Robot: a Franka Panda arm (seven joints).
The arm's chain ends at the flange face. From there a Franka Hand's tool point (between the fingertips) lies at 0.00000 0.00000 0.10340 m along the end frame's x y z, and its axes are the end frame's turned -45 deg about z.
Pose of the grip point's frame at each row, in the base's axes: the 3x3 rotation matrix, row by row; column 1 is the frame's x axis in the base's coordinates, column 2 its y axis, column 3 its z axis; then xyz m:
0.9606 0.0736 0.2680; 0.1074 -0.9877 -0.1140; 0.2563 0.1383 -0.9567; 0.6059 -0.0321 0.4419
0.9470 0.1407 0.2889; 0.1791 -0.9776 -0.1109; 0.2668 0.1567 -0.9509; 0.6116 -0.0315 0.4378
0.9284 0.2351 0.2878; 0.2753 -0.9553 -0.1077; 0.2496 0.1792 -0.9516; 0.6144 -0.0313 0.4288
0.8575 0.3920 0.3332; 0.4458 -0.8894 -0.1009; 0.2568 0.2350 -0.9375; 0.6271 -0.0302 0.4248
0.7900 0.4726 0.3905; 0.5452 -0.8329 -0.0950; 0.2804 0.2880 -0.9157; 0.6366 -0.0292 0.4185
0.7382 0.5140 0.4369; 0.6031 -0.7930 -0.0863; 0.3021 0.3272 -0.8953; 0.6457 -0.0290 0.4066
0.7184 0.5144 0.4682; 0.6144 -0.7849 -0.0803; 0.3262 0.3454 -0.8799; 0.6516 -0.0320 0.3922
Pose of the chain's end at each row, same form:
0.7313 -0.6272 0.2680; -0.6225 -0.7744 -0.1140; 0.2790 -0.0834 -0.9567; 0.5782 -0.0203 0.5408
0.7691 -0.5701 0.2889; -0.5646 -0.8179 -0.1109; 0.2995 -0.0779 -0.9509; 0.5817 -0.0200 0.5361
0.8227 -0.4902 0.2878; -0.4808 -0.8702 -0.1077; 0.3032 -0.0498 -0.9516; 0.5846 -0.0202 0.5272
0.8835 -0.3292 0.3332; -0.3137 -0.9441 -0.1009; 0.3478 -0.0154 -0.9375; 0.5926 -0.0198 0.5217
0.8928 -0.2244 0.3905; -0.2034 -0.9745 -0.0950; 0.4019 0.0054 -0.9157; 0.5962 -0.0194 0.5132
0.8854 -0.1585 0.4369; -0.1343 -0.9872 -0.0863; 0.4450 0.0177 -0.8953; 0.6005 -0.0201 0.4992
0.8717 -0.1442 0.4682; -0.1206 -0.9895 -0.0803; 0.4749 0.0136 -0.8799; 0.6032 -0.0237 0.4832

